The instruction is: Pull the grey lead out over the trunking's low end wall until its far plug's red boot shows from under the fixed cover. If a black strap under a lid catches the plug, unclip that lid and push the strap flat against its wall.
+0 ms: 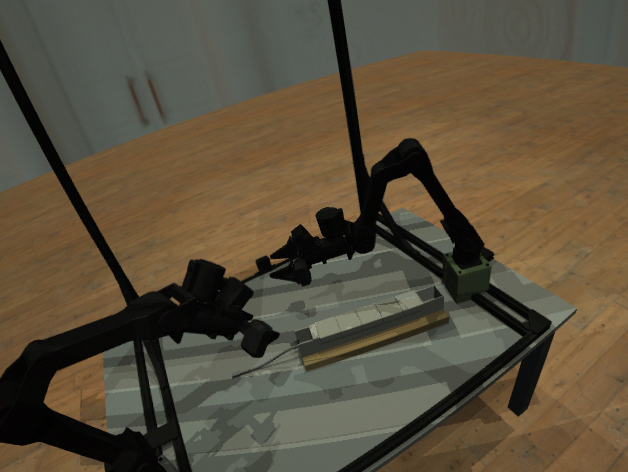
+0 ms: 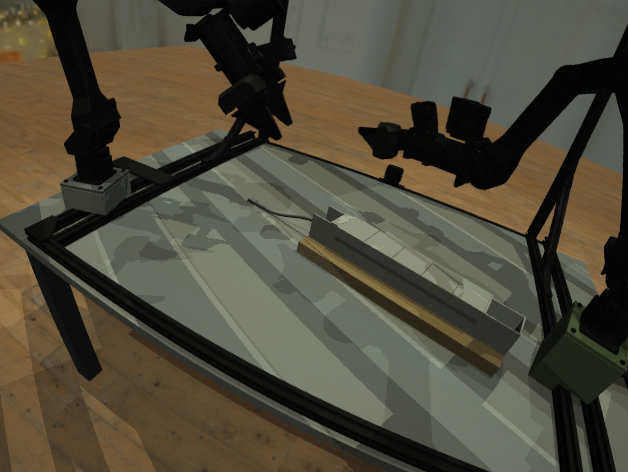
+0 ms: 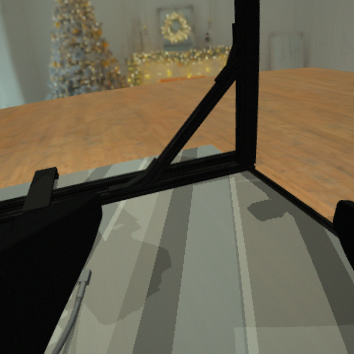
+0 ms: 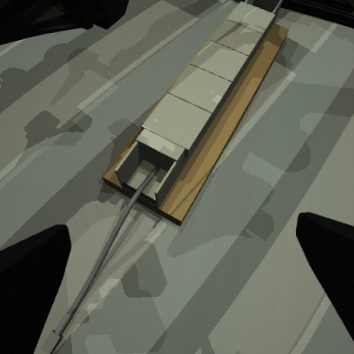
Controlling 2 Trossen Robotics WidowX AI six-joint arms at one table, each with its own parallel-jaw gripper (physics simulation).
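Frame: origin at the left arm's base, x right, y back, z down, level; metres.
Where they show: left gripper, fingertip midpoint: (image 1: 270, 266) (image 2: 372, 129) (image 3: 218, 208); right gripper, fingertip midpoint: (image 2: 285, 131) (image 4: 184, 230); left arm's base, origin of the base link: (image 1: 466, 259) (image 2: 599, 332); right arm's base, origin of the base link: (image 2: 95, 176).
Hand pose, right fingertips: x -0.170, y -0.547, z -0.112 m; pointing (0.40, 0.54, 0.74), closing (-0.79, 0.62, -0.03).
Note:
Things, the pixels of their top centre, and the offset from my right fingertips. "pt": a spot on its surface instead.
- grey lead, surface spot: (image 4: 107, 245) pt dx +0.072, dy -0.020, dz +0.192 m
- grey trunking, middle of its top: (image 4: 221, 57) (image 2: 415, 261) (image 1: 370, 313) dx +0.099, dy +0.244, dz +0.143 m
- plug, middle of its top: (image 4: 49, 342) (image 3: 83, 274) dx +0.061, dy -0.138, dz +0.212 m
- short pale cover piece, surface spot: (image 4: 160, 143) pt dx +0.083, dy +0.092, dz +0.143 m
- wooden board, surface spot: (image 4: 237, 122) pt dx +0.040, dy +0.209, dz +0.200 m
- small black block, surface spot: (image 2: 393, 175) (image 1: 265, 265) pt dx +0.472, dy -0.034, dz +0.187 m
The grey lead (image 1: 261, 366) (image 2: 279, 210) (image 3: 73, 315) (image 4: 107, 245) runs out of the open low end of the grey trunking (image 1: 375, 329) (image 2: 406, 276) (image 4: 167, 182) onto the table; its grey near plug (image 3: 85, 276) (image 4: 51, 341) lies free. A short pale cover piece (image 4: 160, 143) sits behind that opening, followed by a row of pale lids (image 1: 355, 318) (image 2: 388, 246) (image 4: 175, 117), all looking closed. No red boot or black strap shows. My right gripper (image 2: 284, 129) (image 4: 184, 230) is open and empty, above the lead's side. My left gripper (image 1: 271, 265) (image 3: 218, 208) is open and empty, behind the trunking.
The trunking stands on a wooden board (image 1: 380, 345) (image 2: 401, 307) (image 4: 237, 122). A green arm base (image 1: 466, 280) (image 2: 581, 355) is near the trunking's far end. Black rails edge the table, with an upright post (image 3: 246, 100) at a corner. A small black block (image 1: 263, 262) (image 2: 393, 175) is at the back rail.

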